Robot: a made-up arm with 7 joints. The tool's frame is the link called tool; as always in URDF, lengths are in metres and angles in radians. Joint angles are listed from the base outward.
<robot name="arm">
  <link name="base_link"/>
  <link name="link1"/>
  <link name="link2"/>
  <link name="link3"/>
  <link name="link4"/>
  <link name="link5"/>
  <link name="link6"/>
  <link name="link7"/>
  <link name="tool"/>
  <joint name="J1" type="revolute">
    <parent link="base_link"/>
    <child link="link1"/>
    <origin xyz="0 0 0.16" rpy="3.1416 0 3.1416"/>
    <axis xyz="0 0 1"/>
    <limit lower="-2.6" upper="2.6"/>
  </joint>
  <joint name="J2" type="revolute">
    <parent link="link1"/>
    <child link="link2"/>
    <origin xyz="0.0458 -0.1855 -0.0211" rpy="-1.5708 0 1.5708"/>
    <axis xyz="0 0 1"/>
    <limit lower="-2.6" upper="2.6"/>
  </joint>
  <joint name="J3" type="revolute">
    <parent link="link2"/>
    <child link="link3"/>
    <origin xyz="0.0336 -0.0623 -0.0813" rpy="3.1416 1.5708 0"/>
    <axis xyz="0 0 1"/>
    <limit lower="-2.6" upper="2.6"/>
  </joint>
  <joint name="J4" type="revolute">
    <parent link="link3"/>
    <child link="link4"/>
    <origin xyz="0.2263 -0.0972 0.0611" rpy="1.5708 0 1.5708"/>
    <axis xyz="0 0 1"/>
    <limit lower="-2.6" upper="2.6"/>
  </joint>
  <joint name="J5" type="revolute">
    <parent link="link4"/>
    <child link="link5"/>
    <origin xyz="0.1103 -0.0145 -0.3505" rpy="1.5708 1.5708 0"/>
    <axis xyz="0 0 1"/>
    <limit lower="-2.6" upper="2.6"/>
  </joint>
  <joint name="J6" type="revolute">
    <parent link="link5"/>
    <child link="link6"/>
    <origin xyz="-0.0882 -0.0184 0.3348" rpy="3.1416 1.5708 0"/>
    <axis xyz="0 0 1"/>
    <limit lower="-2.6" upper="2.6"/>
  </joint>
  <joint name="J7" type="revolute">
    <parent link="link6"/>
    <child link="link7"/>
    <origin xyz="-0.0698 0.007 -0.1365" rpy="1.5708 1.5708 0"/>
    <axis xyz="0 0 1"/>
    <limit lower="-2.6" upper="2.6"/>
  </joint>
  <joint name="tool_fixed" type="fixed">
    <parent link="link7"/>
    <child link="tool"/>
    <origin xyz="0.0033 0.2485 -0.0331" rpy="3.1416 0 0"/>
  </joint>
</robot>
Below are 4 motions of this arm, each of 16 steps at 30 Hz.
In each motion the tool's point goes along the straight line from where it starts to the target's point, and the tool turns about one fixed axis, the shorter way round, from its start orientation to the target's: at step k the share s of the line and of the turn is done. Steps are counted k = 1, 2, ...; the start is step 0. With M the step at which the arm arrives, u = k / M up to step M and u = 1 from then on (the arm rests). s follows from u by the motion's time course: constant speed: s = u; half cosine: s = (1 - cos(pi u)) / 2; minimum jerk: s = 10 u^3 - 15 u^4 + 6 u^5.
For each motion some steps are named. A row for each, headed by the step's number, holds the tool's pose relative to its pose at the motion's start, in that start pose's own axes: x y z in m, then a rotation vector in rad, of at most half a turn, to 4 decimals.
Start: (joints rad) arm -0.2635 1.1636 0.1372 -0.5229 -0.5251 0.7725 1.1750
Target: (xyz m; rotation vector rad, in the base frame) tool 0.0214 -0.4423 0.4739 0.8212 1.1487 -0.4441
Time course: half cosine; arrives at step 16
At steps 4, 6, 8, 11, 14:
4: 0.0369 0.0296 0.0159 -0.1114 0.1093 0.0583
6: 0.0777 0.0625 0.0334 -0.2348 0.2303 0.1230
8: 0.1259 0.1012 0.0542 -0.3804 0.3731 0.1992
11: 0.1958 0.1575 0.0843 -0.5917 0.5803 0.3099
14: 0.2422 0.1948 0.1042 -0.7318 0.7177 0.3832

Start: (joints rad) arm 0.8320 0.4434 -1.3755 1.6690 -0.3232 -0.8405 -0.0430
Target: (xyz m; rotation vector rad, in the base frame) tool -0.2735 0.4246 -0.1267 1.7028 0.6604 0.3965
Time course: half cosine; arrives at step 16
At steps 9, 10, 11, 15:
9: 0.1042 0.2663 -0.0055 0.6881 -0.1065 0.4210
10: 0.1205 0.3080 -0.0064 0.7961 -0.1233 0.4871
11: 0.1356 0.3466 -0.0072 0.8956 -0.1387 0.5480
15: 0.1727 0.4413 -0.0091 1.1404 -0.1766 0.6978

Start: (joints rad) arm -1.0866 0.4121 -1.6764 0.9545 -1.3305 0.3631 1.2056
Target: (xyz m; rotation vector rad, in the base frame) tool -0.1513 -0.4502 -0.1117 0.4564 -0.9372 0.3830
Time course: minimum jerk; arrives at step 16
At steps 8, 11, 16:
8: -0.0215 0.0649 -0.1160 -0.0133 -0.4949 -0.2038
11: -0.0353 0.1065 -0.1903 -0.0218 -0.8116 -0.3342
16: -0.0430 0.1299 -0.2320 -0.0266 -0.9897 -0.4075

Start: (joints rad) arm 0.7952 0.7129 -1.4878 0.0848 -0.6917 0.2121 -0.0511
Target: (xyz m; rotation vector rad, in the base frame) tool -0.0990 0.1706 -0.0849 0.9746 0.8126 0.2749
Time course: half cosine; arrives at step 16
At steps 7, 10, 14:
7: 0.0042 -0.0328 -0.1113 0.0619 0.2269 0.1622
10: 0.0071 -0.0563 -0.1912 0.1064 0.3897 0.2785
14: 0.0099 -0.0783 -0.2661 0.1480 0.5422 0.3876

